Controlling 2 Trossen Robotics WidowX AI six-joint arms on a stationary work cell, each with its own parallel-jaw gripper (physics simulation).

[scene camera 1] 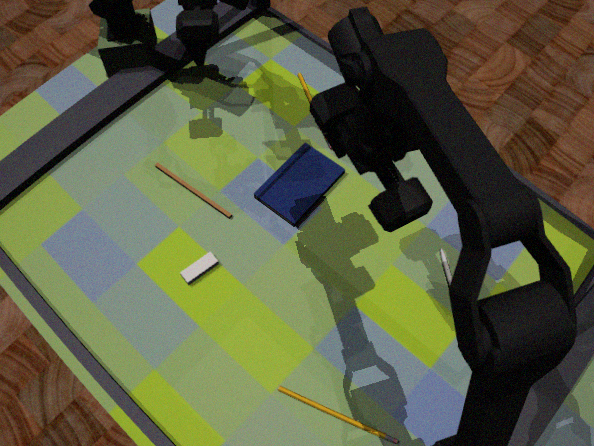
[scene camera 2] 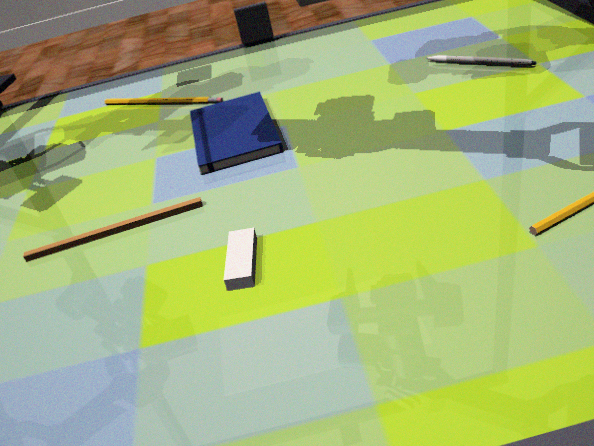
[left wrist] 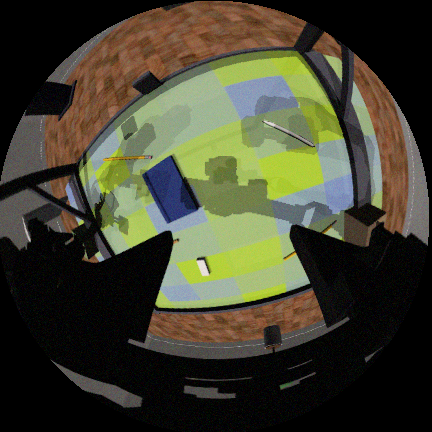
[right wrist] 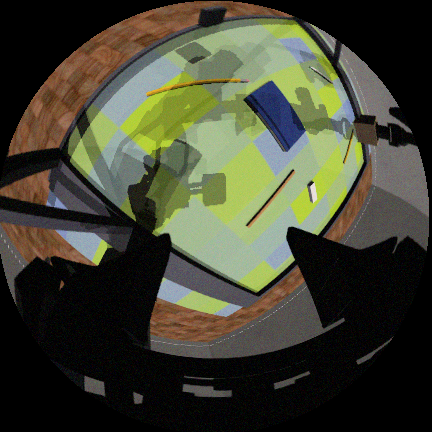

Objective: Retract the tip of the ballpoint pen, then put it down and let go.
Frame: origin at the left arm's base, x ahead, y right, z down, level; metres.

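Where they show: left gripper, fingertip midpoint: (scene camera 1: 358, 184) (left wrist: 233, 233); right gripper, fingertip midpoint: (scene camera 1: 200, 51) (left wrist: 77, 243) (right wrist: 230, 236); left arm's base, origin of the base link: (left wrist: 375, 235) (right wrist: 376, 130); right arm's base, origin of the base link: (scene camera 1: 124, 27) (left wrist: 78, 244).
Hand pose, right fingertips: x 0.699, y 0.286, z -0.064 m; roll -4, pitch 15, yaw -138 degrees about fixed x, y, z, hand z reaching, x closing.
Note:
Each offset is from my right fingertips to the top centre of the thing.
A slim light-grey ballpoint pen @[dy +0.003, dx -0.535, dz +0.159 m] (scene camera 1: 445, 265) (scene camera 2: 482, 61) (left wrist: 289, 133) (right wrist: 321, 74) lies flat on the patchwork table top. In scene camera 1 the left arm hides its lower part. In scene camera 2 it lies at the upper right, with a tapered pale end at left and a small dark end at right; whether its tip is out is too small to tell. My left gripper (left wrist: 233, 233) is open and empty, raised above the table and apart from the pen. My right gripper (right wrist: 230, 236) is open and empty, far from the pen, at the upper left in scene camera 1.
A blue notebook @[dy -0.012, dx -0.228, dz +0.156 m] (scene camera 1: 300, 182) (scene camera 2: 235, 132) lies mid-table. A white eraser @[dy -0.239, dx -0.208, dz +0.156 m] (scene camera 1: 199, 268) (scene camera 2: 240, 257) and a brown stick @[dy -0.141, dx -0.093, dz +0.161 m] (scene camera 1: 193, 190) (scene camera 2: 113, 229) lie near it. One yellow pencil @[dy +0.134, dx -0.143, dz +0.161 m] (scene camera 2: 157, 101) lies behind the notebook, another pencil @[dy -0.277, dx -0.520, dz +0.161 m] (scene camera 1: 332, 412) at the bottom in scene camera 1. Dark rails edge the table.

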